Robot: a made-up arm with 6 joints. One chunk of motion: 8 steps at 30 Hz.
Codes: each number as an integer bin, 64 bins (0 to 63) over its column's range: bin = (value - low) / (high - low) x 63, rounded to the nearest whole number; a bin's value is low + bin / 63 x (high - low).
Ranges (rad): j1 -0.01..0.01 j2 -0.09..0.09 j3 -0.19..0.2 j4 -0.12..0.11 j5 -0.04..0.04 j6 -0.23..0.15
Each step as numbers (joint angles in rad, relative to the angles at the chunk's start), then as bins.
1 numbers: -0.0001 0.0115 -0.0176 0.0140 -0.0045 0.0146
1 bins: 31 36 28 37 28 41
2 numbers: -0.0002 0.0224 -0.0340 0.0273 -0.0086 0.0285
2 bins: 31 39 25 40 25 43
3 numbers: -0.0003 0.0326 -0.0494 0.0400 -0.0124 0.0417
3 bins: 31 43 23 44 22 45
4 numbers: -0.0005 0.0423 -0.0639 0.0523 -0.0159 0.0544
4 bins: 30 46 20 47 19 47
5 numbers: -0.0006 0.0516 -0.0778 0.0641 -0.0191 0.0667
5 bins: 30 50 18 50 16 49
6 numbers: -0.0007 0.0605 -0.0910 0.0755 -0.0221 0.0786
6 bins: 29 53 16 54 14 51
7 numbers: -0.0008 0.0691 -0.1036 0.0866 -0.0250 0.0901
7 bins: 29 56 14 57 12 53
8 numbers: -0.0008 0.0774 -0.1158 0.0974 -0.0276 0.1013
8 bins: 29 59 12 60 10 55
